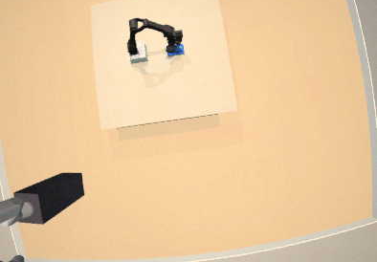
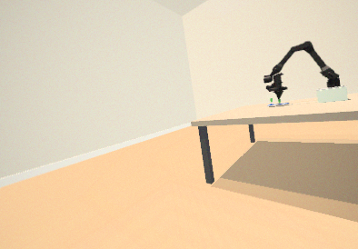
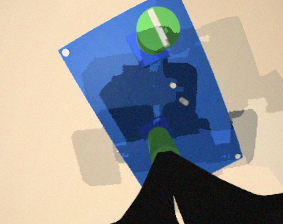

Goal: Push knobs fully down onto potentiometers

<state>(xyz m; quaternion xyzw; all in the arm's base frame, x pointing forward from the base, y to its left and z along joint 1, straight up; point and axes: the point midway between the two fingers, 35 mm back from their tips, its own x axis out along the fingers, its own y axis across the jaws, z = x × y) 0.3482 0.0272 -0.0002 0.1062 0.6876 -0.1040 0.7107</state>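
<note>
Right now the green knob is 2 cm below my gripper tip.
</note>
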